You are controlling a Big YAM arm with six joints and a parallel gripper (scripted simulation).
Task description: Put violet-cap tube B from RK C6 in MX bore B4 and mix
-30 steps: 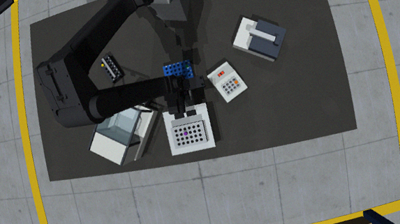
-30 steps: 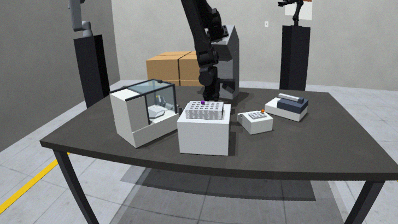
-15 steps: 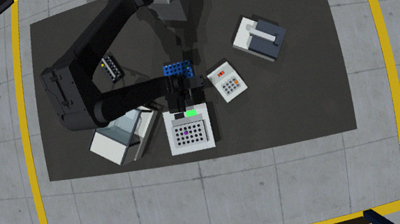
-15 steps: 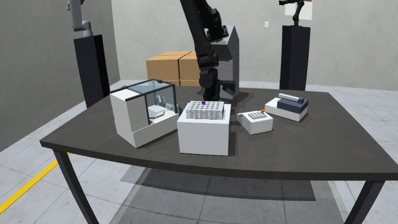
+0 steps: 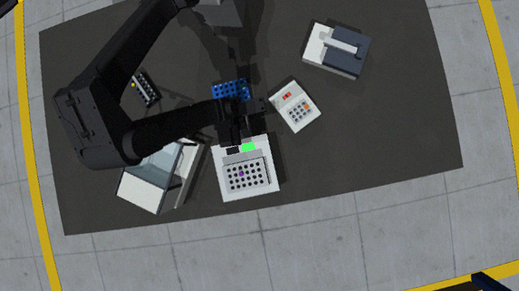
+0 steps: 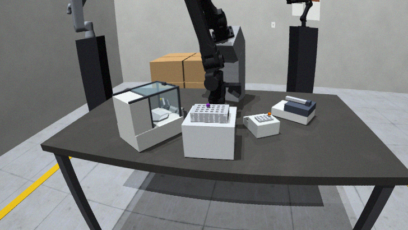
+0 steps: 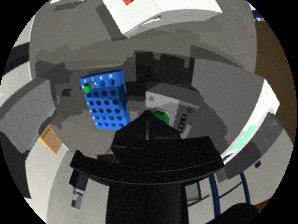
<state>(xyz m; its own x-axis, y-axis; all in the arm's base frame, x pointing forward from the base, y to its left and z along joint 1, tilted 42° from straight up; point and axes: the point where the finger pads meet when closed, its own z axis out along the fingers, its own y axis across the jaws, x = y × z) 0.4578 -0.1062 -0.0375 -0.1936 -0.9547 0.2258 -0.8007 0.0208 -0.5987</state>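
Right now the green start key is 20 mm ahead of my hand and 10 mm to the right of it. Also, from my hand: dry block DB (60 mm ahead, 190 mm to the left, 30 mm below); blue tube rack RK (90 mm behind, 20 mm to the left, 50 mm below); green-capped tube (90 mm behind, 60 mm to the left, 40 mm below).
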